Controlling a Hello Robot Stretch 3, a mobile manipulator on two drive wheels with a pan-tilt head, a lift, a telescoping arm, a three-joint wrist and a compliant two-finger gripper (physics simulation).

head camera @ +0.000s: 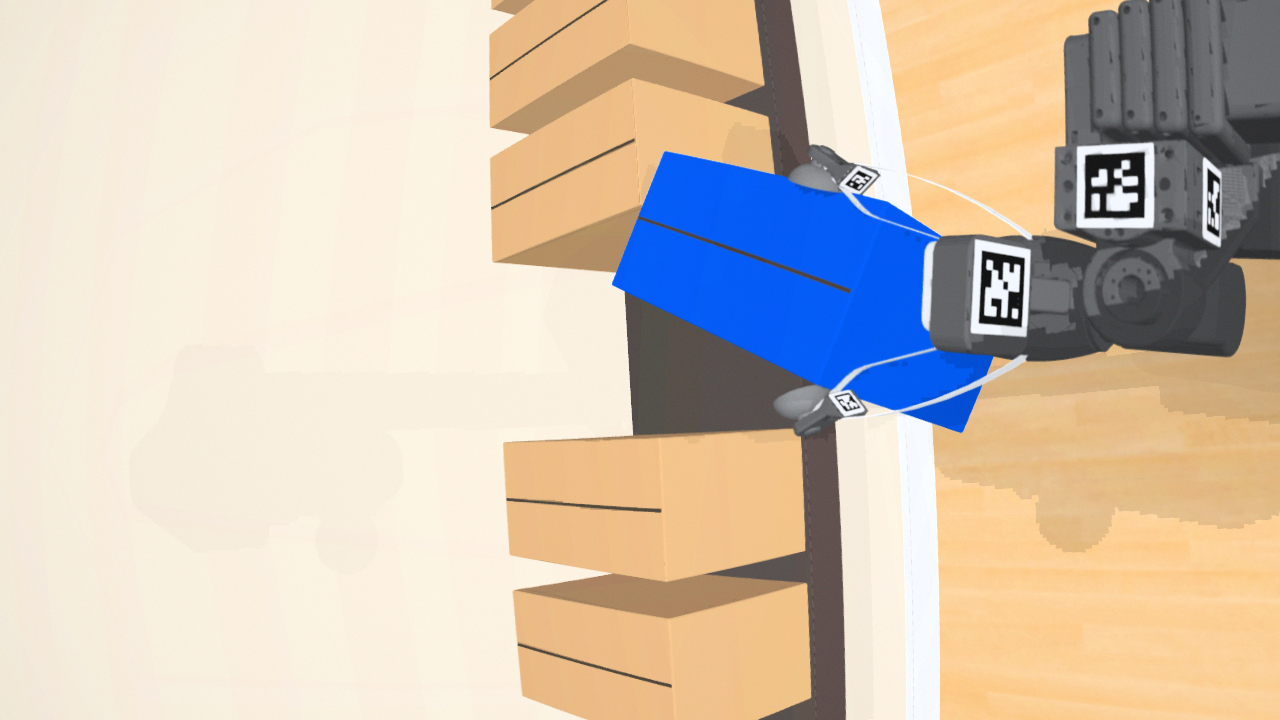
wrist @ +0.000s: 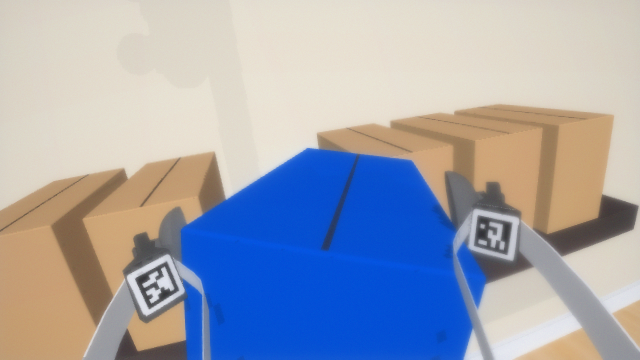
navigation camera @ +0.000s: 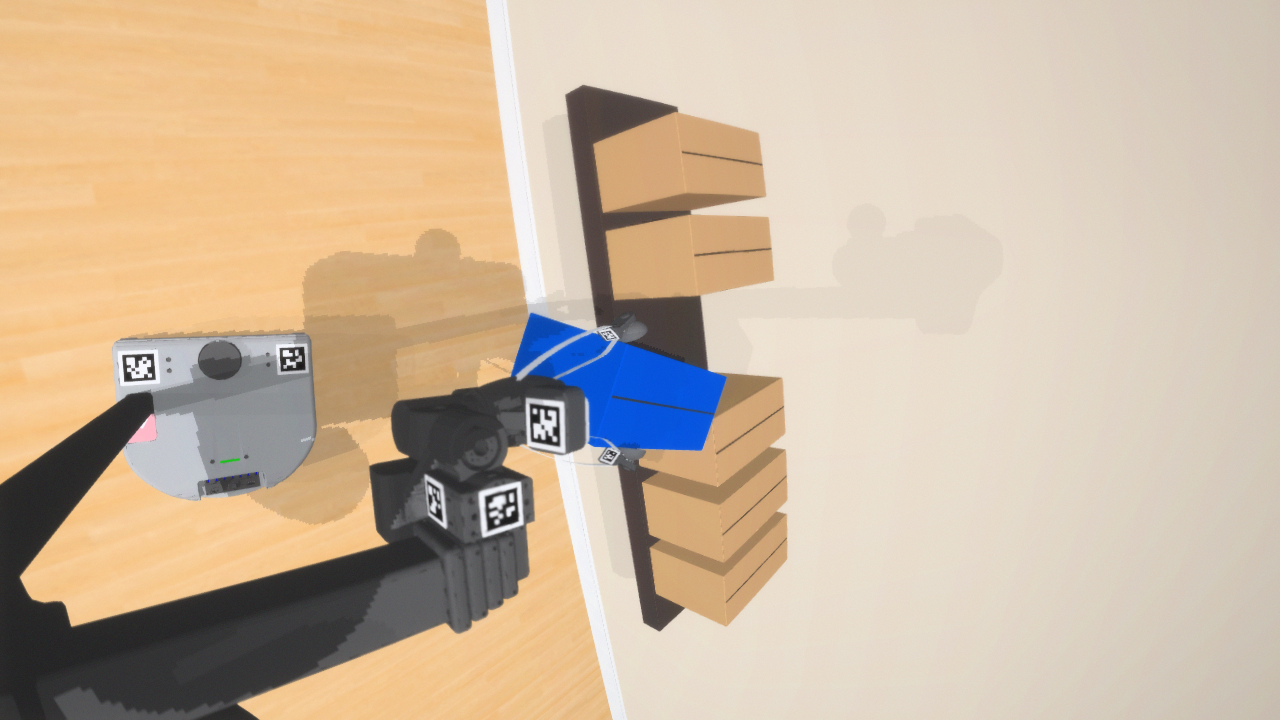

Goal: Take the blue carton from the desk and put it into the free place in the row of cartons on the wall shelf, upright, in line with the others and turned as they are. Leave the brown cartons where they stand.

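Seen in the pictures: gripper, fingertip midpoint: (head camera: 789,291) (wrist: 315,213) (navigation camera: 641,389); robot's base, link origin: (navigation camera: 220,358).
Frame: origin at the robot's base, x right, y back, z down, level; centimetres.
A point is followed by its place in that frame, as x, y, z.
Observation:
The blue carton (head camera: 733,295) @[45.9, 1.6, -86.2] (navigation camera: 662,425) @[46.1, 7.3, -85.0] (wrist: 280,300) @[35.6, 0.1, -84.7] is between the fingers of my gripper (head camera: 810,288) @[41.3, 2.0, -85.7] (navigation camera: 631,392) @[41.3, 2.0, -85.7] (wrist: 315,213) @[41.3, 2.0, -85.7], which is shut on it. It is turned askew to the row and looks tipped, its top sloping down toward the wall. Its far end overlaps the wall shelf (head camera: 698,385) @[71.5, -7.3, -64.6] (navigation camera: 671,322) @[72.6, -6.1, -64.6] (wrist: 617,215) @[68.4, 55.5, -64.1] in view; its near end juts out over the front edge. Its underside is hidden, so contact with the shelf cannot be told. The free place lies between two brown cartons, one (head camera: 563,197) @[72.5, 10.7, -82.6] (wrist: 395,145) @[66.5, 14.3, -82.7] partly behind the blue carton, the other (head camera: 581,528) @[66.9, -19.9, -82.6] (navigation camera: 733,255) @[66.8, -17.1, -82.6] (wrist: 150,215) @[56.0, -15.1, -81.5] apart from it.
Further brown cartons (head camera: 590,640) @[64.8, -30.4, -82.6] (navigation camera: 725,161) @[64.8, -32.5, -82.6] (wrist: 575,160) stand along the shelf on both sides. The wall (head camera: 268,223) @[85.8, 6.9, -107.7] (navigation camera: 1029,492) @[88.3, 20.5, -127.1] rises behind them. My arm (navigation camera: 268,600) @[1.2, 8.1, -96.7] reaches in above the floor (head camera: 1074,626) @[49.0, -44.2, 0.0] (navigation camera: 223,134) @[0.6, -48.6, 0.0]. My base (navigation camera: 223,420) @[-0.3, 11.1, -16.0] shows in the navigation view.

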